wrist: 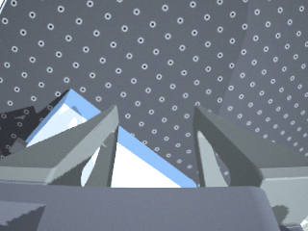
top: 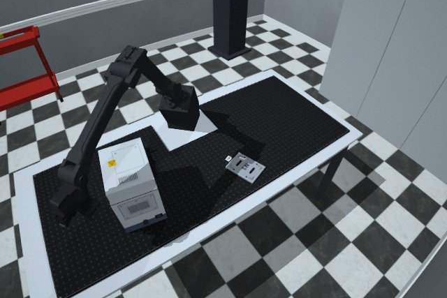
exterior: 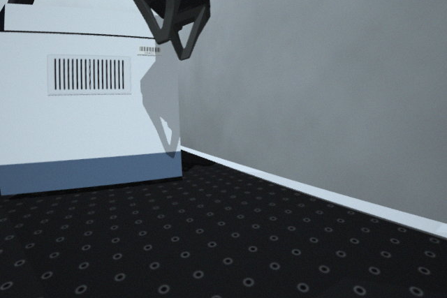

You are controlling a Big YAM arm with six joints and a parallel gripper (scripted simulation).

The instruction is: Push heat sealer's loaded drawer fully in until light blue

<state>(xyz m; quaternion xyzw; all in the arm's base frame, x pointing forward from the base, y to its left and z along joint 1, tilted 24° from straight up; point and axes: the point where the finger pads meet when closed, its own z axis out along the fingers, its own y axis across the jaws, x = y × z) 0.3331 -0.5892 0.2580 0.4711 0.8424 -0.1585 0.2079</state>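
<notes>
The dark blue drawer is 27 cm behind my hand, 28 cm to the left of it and 12 cm below it. Round my hand: tiny tag (2 cm ahead, 70 cm to the left, 20 cm below).
</notes>
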